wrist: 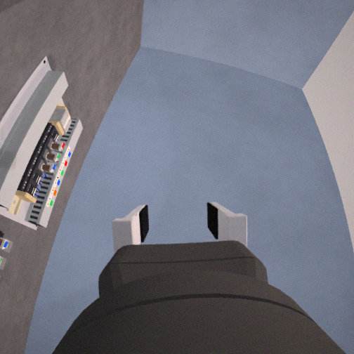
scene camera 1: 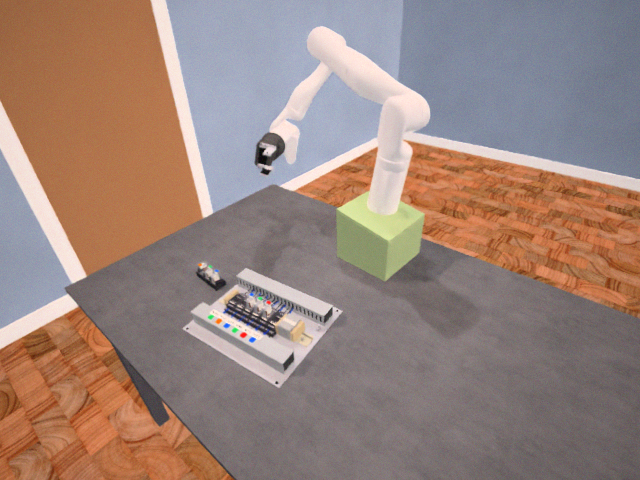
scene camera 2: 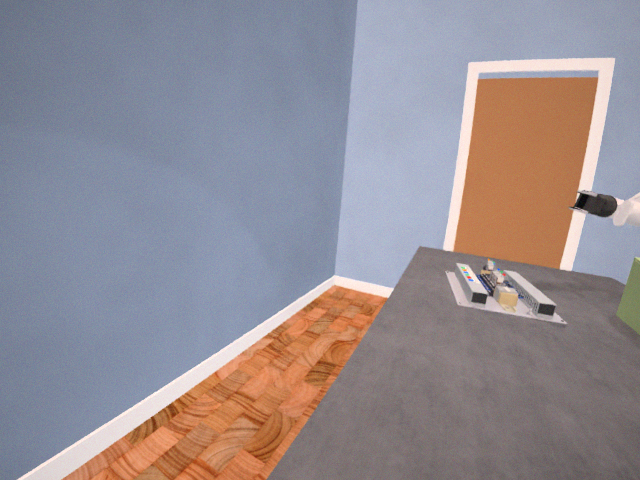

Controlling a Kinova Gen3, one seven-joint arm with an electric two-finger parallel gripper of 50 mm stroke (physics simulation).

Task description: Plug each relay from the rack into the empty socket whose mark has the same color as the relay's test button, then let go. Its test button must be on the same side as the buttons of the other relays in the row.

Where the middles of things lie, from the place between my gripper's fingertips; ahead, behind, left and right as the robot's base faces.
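Labels:
The panel (scene camera 1: 261, 369) has my hand 310 mm above it, and my hand is also 130 mm to the right of it and 250 mm short of it.

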